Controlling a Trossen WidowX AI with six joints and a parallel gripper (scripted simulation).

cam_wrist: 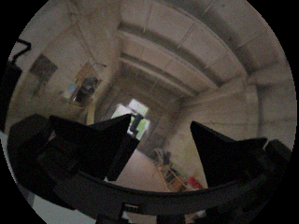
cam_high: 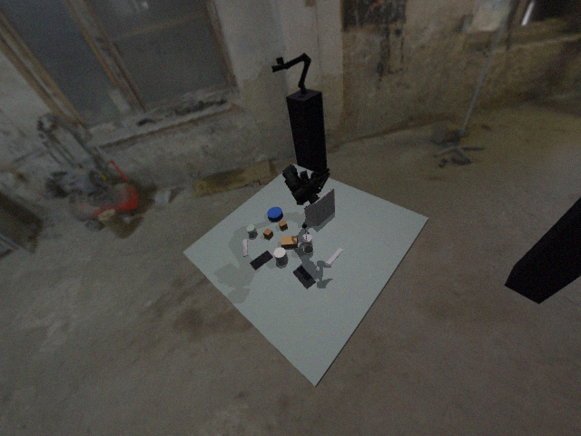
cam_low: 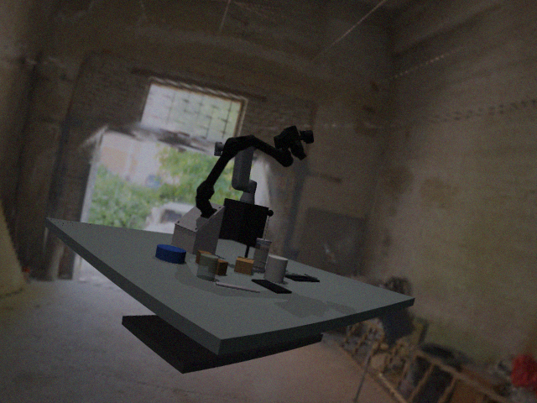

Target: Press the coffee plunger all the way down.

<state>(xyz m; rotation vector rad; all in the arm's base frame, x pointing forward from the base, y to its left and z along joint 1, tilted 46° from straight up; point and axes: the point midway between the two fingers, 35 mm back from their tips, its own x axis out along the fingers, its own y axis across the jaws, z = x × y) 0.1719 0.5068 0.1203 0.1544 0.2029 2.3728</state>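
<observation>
Now: gripper tip 90 mm short of the coffee press, 140 mm to the left of it and 530 mm above it. From my gripper tip the other things lie so: blue disc: 40 mm ahead, 560 mm to the right, 640 mm below; white cylinder: 280 mm ahead, 210 mm to the right, 610 mm below; orange block: 160 mm ahead, 270 mm to the right, 640 mm below.
</observation>
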